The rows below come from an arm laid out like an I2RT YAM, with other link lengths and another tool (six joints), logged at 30 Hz.
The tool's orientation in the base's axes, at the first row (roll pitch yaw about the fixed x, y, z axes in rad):
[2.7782, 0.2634, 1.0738]
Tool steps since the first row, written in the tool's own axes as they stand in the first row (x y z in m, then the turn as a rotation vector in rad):
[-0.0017, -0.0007, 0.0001, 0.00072, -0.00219, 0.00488]
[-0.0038, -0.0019, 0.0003, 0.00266, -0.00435, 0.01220]
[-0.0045, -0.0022, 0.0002, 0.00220, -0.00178, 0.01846]
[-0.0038, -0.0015, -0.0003, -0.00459, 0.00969, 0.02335]
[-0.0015, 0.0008, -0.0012, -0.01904, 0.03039, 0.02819]
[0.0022, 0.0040, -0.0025, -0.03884, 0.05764, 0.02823]
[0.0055, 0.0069, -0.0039, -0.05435, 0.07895, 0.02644]
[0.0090, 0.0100, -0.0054, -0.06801, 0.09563, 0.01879]
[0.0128, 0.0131, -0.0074, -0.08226, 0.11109, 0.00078]
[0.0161, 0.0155, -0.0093, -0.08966, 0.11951, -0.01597]
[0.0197, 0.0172, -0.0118, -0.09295, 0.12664, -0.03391]
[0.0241, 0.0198, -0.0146, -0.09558, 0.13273, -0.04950]
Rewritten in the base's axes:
[-0.0014, -0.0012, 0.0001, -0.00061, -0.00046, -0.00534]
[-0.0033, -0.0026, 0.0001, -0.00015, -0.00084, -0.01320]
[-0.0039, -0.0031, 0.0002, 0.00310, -0.00456, -0.01784]
[-0.0031, -0.0026, 0.0007, 0.01086, -0.01638, -0.01655]
[-0.0002, -0.0011, 0.0017, 0.02308, -0.03804, -0.01005]
[0.0040, 0.0014, 0.0031, 0.03757, -0.06479, 0.00442]
[0.0077, 0.0036, 0.0045, 0.04852, -0.08503, 0.01738]
[0.0117, 0.0061, 0.0060, 0.05517, -0.09976, 0.03357]
[0.0158, 0.0089, 0.0078, 0.05846, -0.11058, 0.05884]
[0.0190, 0.0116, 0.0095, 0.05905, -0.11351, 0.07877]
[0.0216, 0.0150, 0.0114, 0.06019, -0.11202, 0.09826]
[0.0254, 0.0188, 0.0137, 0.06119, -0.11049, 0.11511]

